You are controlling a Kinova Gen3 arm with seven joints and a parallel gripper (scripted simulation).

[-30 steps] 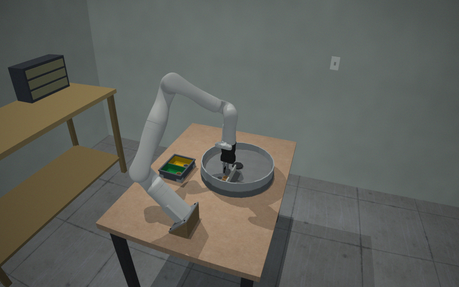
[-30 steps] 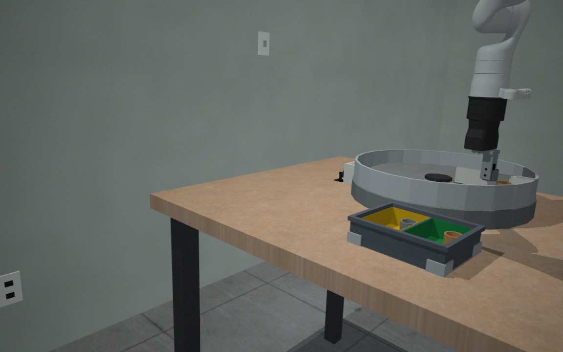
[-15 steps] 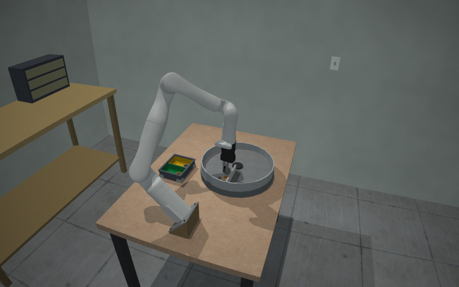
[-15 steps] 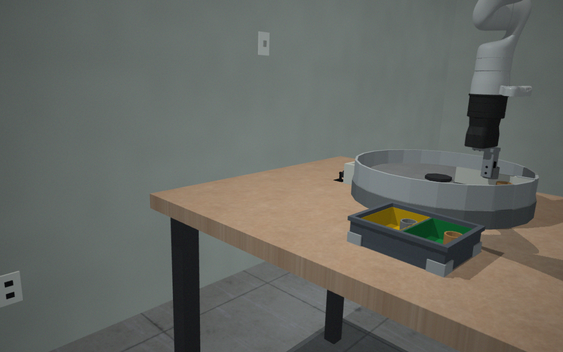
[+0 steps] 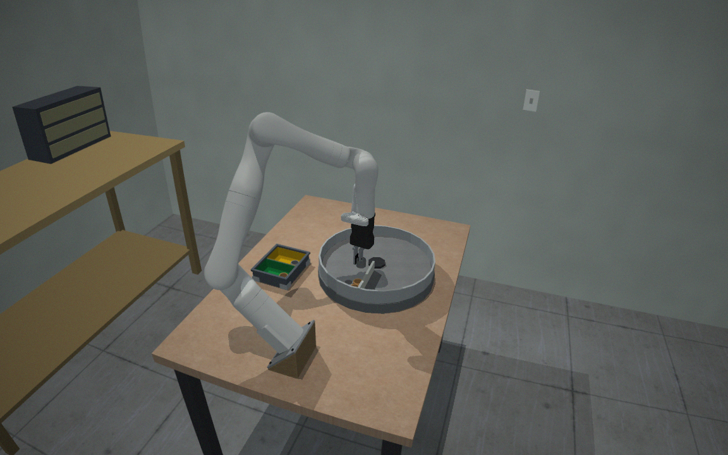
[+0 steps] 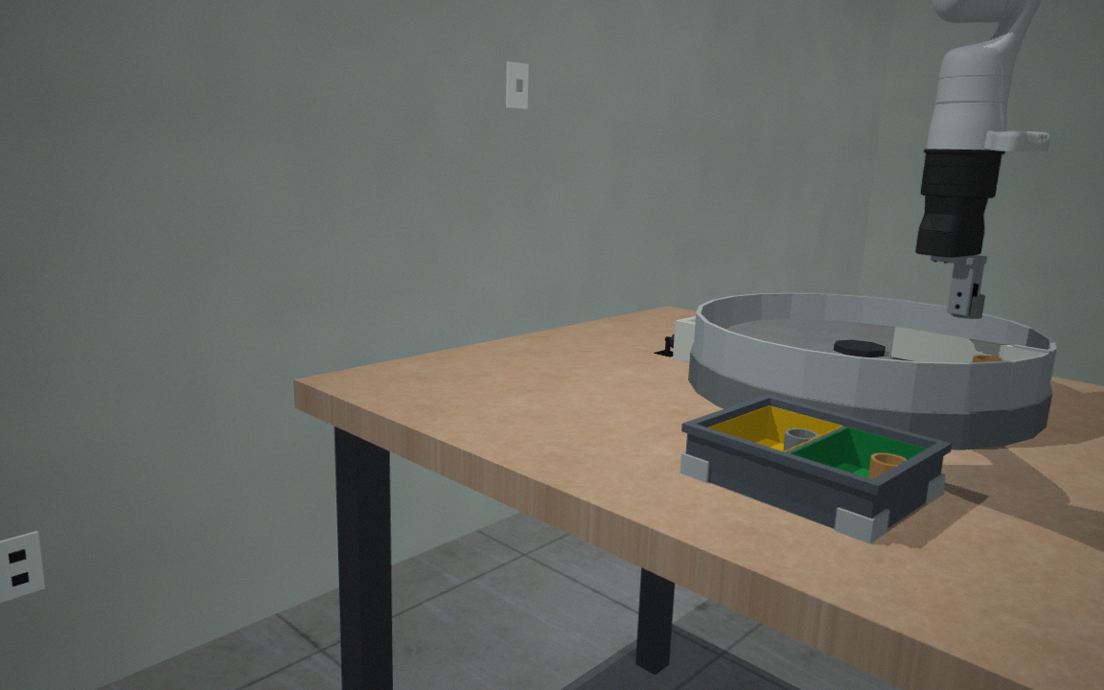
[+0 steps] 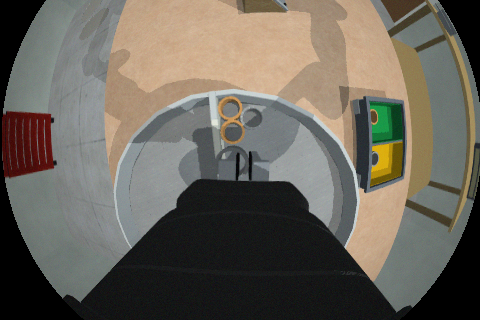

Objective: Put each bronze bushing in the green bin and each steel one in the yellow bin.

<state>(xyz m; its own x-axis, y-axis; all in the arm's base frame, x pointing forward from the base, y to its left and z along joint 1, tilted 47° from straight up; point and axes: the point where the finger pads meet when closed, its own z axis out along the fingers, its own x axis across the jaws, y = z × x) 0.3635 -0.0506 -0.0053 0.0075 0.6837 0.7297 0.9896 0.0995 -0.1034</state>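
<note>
Now: the bin tray 20 mm behind my hand, 310 mm to the left of it and 120 mm below it. Also, from my hand: grey turntable: 130 mm ahead, 20 mm to the right, 90 mm below.
</note>
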